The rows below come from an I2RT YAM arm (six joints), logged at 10 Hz.
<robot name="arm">
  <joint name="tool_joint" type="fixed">
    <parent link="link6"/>
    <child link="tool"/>
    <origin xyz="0 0 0" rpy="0 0 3.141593"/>
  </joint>
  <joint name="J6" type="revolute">
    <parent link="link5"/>
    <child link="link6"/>
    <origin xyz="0.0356 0 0.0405" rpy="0 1.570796 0"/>
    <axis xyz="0 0 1"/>
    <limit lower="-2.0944" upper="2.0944"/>
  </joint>
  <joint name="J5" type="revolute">
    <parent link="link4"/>
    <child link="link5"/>
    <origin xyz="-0.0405 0.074 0.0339" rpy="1.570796 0 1.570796"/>
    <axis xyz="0 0 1"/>
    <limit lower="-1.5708" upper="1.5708"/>
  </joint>
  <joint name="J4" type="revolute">
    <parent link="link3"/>
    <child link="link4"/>
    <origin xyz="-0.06 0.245 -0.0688"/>
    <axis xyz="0 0 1"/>
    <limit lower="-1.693" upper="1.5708"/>
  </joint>
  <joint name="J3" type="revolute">
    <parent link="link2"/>
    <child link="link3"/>
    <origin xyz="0.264 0 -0.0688" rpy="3.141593 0 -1.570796"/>
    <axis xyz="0 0 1"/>
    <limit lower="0" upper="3.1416"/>
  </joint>
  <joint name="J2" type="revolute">
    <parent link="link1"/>
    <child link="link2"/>
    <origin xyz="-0.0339 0.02 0.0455" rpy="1.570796 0 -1.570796"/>
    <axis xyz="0 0 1"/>
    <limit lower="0" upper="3.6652"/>
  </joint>
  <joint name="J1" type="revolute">
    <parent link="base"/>
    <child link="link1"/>
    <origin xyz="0 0 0.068" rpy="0 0 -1.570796"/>
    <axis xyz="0 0 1"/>
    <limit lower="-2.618" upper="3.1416"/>
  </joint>
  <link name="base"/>
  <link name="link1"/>
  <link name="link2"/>
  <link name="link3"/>
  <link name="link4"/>
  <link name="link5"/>
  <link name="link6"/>
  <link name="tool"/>
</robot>
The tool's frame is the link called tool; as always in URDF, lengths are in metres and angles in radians.
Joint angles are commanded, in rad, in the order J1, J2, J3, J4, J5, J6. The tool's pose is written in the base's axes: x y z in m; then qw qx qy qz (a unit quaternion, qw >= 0). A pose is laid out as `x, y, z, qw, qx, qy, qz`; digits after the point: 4 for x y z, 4 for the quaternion.
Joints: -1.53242 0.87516 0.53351 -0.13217 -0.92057 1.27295
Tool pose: 0.0355, -0.1856, 0.2470, 0.5122, 0.7150, 0.3563, 0.3154
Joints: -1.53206 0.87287 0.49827 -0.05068 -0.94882 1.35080
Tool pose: 0.0361, -0.1854, 0.2429, 0.5149, 0.7094, 0.3419, 0.3387
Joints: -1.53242 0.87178 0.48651 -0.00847 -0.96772 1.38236
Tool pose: 0.0365, -0.1854, 0.2430, 0.5190, 0.7023, 0.3399, 0.3490
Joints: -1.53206 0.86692 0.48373 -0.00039 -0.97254 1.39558
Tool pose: 0.0366, -0.1847, 0.2436, 0.5198, 0.7007, 0.3382, 0.3528
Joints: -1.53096 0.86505 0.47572 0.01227 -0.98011 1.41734
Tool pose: 0.0369, -0.1841, 0.2424, 0.5172, 0.7008, 0.3337, 0.3605
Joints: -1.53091 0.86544 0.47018 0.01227 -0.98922 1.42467
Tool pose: 0.0371, -0.1835, 0.2406, 0.5127, 0.7016, 0.3322, 0.3667
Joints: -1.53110 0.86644 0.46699 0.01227 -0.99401 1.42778
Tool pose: 0.0371, -0.1833, 0.2394, 0.5101, 0.7022, 0.3314, 0.3699
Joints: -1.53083 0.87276 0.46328 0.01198 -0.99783 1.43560
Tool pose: 0.0373, -0.1836, 0.2371, 0.5045, 0.7053, 0.3278, 0.3749
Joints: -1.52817 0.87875 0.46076 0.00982 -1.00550 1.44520
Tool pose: 0.0379, -0.1838, 0.2352, 0.4975, 0.7075, 0.3252, 0.3824
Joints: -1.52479 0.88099 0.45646 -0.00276 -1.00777 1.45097
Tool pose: 0.0386, -0.1830, 0.2324, 0.4885, 0.7123, 0.3214, 0.3883
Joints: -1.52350 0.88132 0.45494 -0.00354 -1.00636 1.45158
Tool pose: 0.0388, -0.1829, 0.2317, 0.4874, 0.7131, 0.3208, 0.3886
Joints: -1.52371 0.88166 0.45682 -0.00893 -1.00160 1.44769
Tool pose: 0.0386, -0.1830, 0.2318, 0.4873, 0.7146, 0.3204, 0.3864
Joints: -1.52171 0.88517 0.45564 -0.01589 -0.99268 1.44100
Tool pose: 0.0389, -0.1832, 0.2301, 0.4850, 0.7181, 0.3195, 0.3835
